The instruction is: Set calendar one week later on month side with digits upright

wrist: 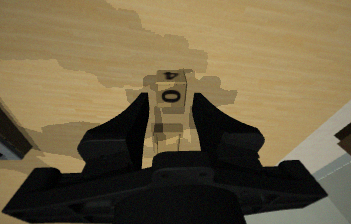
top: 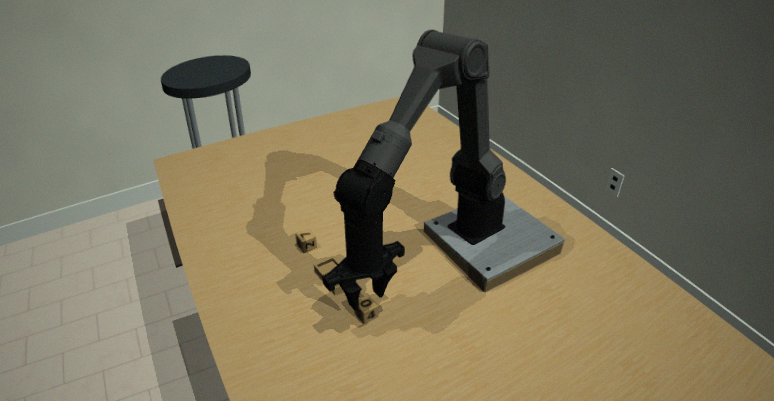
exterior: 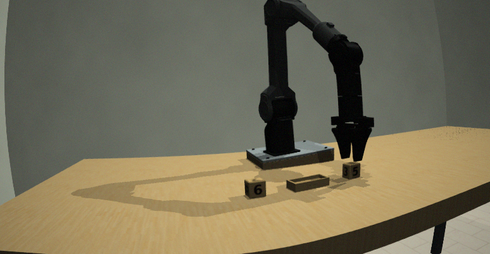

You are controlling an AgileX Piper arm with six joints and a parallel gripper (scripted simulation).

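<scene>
Right now my hand is 110 mm to the left of the small wooden tray and 40 mm above it.
</scene>
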